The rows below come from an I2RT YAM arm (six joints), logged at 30 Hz.
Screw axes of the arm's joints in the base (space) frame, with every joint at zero. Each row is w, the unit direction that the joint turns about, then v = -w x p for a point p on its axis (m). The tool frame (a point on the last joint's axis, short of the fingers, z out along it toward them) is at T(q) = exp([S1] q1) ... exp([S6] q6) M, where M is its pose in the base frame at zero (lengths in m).
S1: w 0 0 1 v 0 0 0
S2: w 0 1 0 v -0.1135 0 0.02
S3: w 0 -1 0 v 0.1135 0 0.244
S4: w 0 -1 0 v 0.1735 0 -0.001
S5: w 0 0 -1 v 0 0.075 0
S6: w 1 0 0 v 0 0.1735 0
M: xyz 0.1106 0 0.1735 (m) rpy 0 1.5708 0 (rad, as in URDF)
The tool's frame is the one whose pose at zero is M.
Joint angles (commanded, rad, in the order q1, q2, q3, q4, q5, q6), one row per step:
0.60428 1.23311 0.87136 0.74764 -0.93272 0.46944
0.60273 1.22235 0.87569 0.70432 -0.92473 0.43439
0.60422 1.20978 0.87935 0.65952 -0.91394 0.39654
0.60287 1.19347 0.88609 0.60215 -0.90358 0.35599
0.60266 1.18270 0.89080 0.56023 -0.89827 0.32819
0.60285 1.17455 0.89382 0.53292 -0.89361 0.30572
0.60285 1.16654 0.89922 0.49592 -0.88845 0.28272
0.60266 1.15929 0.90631 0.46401 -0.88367 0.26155
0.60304 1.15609 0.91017 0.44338 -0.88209 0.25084
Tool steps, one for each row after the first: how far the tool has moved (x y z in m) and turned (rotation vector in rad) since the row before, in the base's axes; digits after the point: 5 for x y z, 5 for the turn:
-0.00050 -0.00106 0.00040 -0.01380 -0.00932 -0.01662
-0.00137 -0.00074 0.00045 -0.01393 -0.01146 -0.01639
-0.00151 -0.00175 0.00120 -0.01824 -0.00974 -0.01886
-0.00118 -0.00102 0.00044 -0.01508 -0.00474 -0.01011
-0.00107 -0.00080 0.00052 -0.00939 -0.00817 -0.00793
-0.00088 -0.00075 0.00038 -0.01379 -0.00257 -0.00845
-0.00088 -0.00080 0.00123 -0.01057 -0.00585 -0.00777
-0.00041 -0.00021 0.00017 -0.00822 0.00077 -0.00255

